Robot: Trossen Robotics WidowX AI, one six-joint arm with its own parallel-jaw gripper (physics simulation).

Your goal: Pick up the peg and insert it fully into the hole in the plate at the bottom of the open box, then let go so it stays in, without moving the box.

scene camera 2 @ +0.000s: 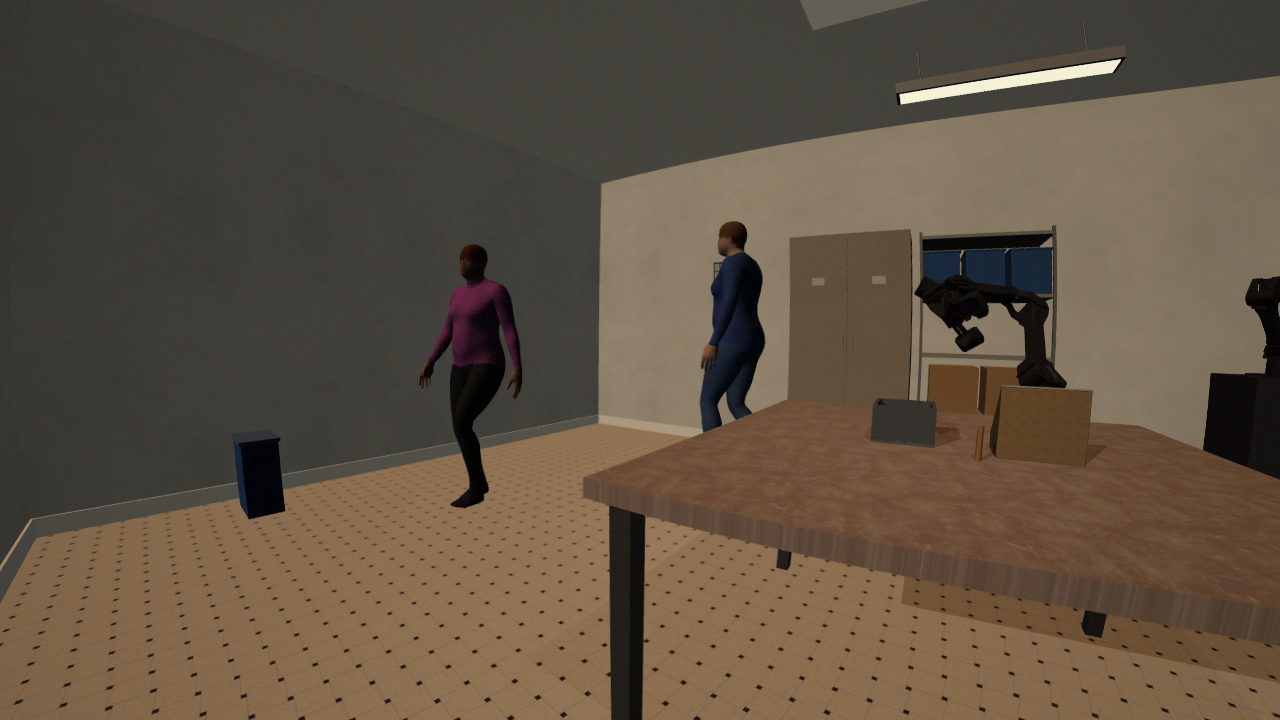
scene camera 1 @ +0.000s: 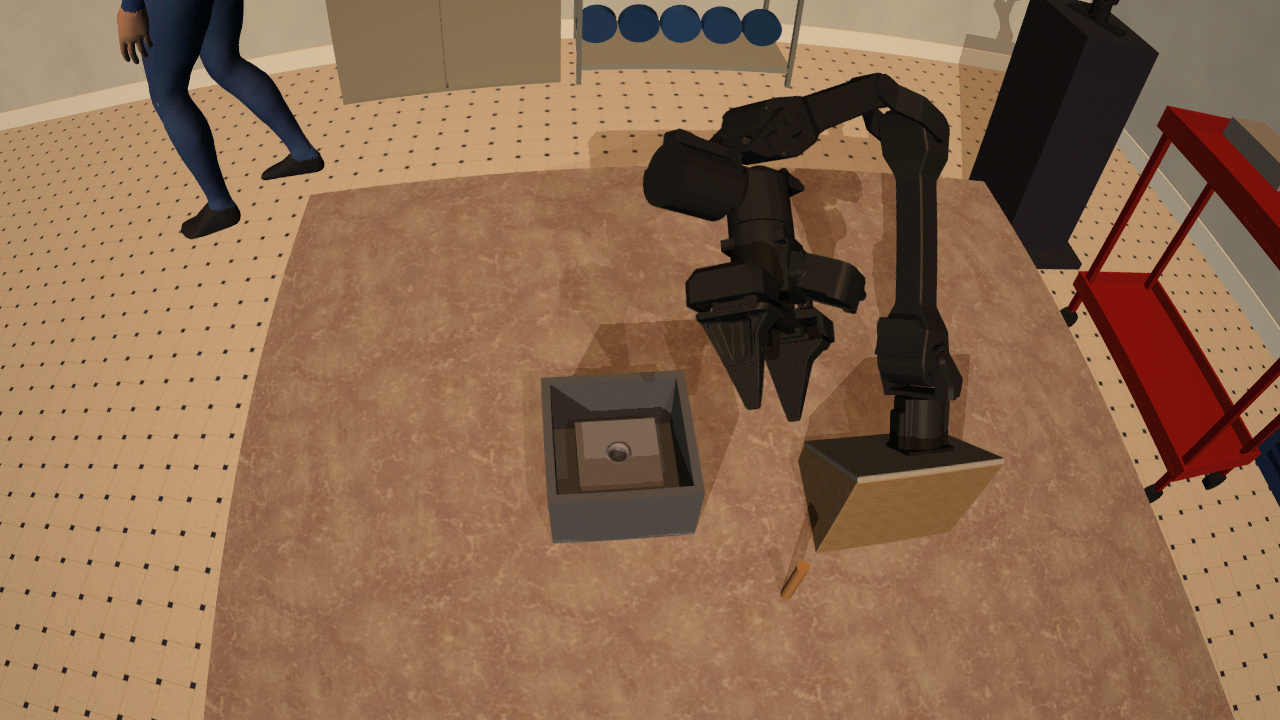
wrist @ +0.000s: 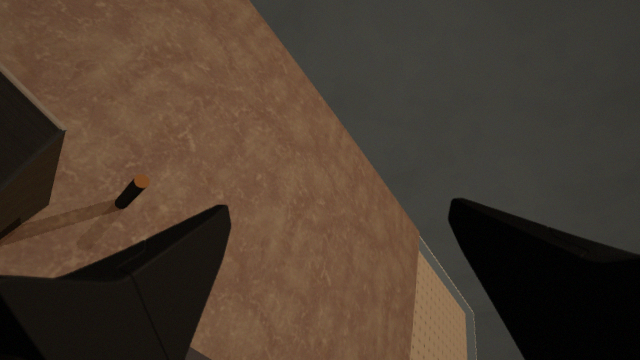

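Where they show: gripper, fingertip midpoint: (scene camera 2: 953,331) (scene camera 1: 775,415) (wrist: 341,212); arm's base, origin of the base link: (scene camera 2: 1048,413) (scene camera 1: 919,447).
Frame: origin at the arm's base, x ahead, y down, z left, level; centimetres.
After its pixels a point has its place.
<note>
The orange-brown peg (scene camera 1: 793,580) {x 17.1, y 5.0, z 11.6 cm} (scene camera 2: 979,443) {x 16.6, y 6.3, z 11.9 cm} (wrist: 133,192) {x 16.8, y 4.2, z 10.5 cm} stands upright on the table beside the arm's base block. The open grey box (scene camera 1: 622,519) {x 34.1, y 5.2, z 1.9 cm} (scene camera 2: 904,424) {x 33.5, y 5.1, z 1.9 cm} stands apart from it, to its left in both scene views. A light brown plate (scene camera 1: 642,471) {x 31.4, y 4.7, z -3.7 cm} lies at the bottom of the box, with a round hole (scene camera 1: 618,453) {x 33.6, y 6.0, z -7.0 cm} near its middle. The hole holds no peg. My gripper (scene camera 1: 774,412) {x 23.1, y -18.6, z 5.9 cm} (wrist: 341,212) {x 23.1, y -18.6, z 5.9 cm} is open and empty. It hangs high above the table, tipped, its fingers far from the peg, which shows beyond the left finger in the wrist view.
The arm's base block (scene camera 1: 904,510) {x 3.5, y 1.7, z 6.8 cm} (scene camera 2: 1042,426) {x 2.8, y 2.2, z 6.8 cm} (wrist: 27,167) {x 11.9, y -3.7, z 4.2 cm} stands close to the peg. The table (scene camera 1: 402,402) {x 60.5, y 10.5, z -19.0 cm} (scene camera 2: 850,501) {x 40.5, y 10.5, z 50.1 cm} (wrist: 300,175) {x 34.8, y 10.4, z 37.3 cm} carries box, peg and block. A red cart (scene camera 1: 1136,317) stands beyond the table's right edge. Two people (scene camera 2: 474,326) (scene camera 2: 738,304) stand on the floor.
</note>
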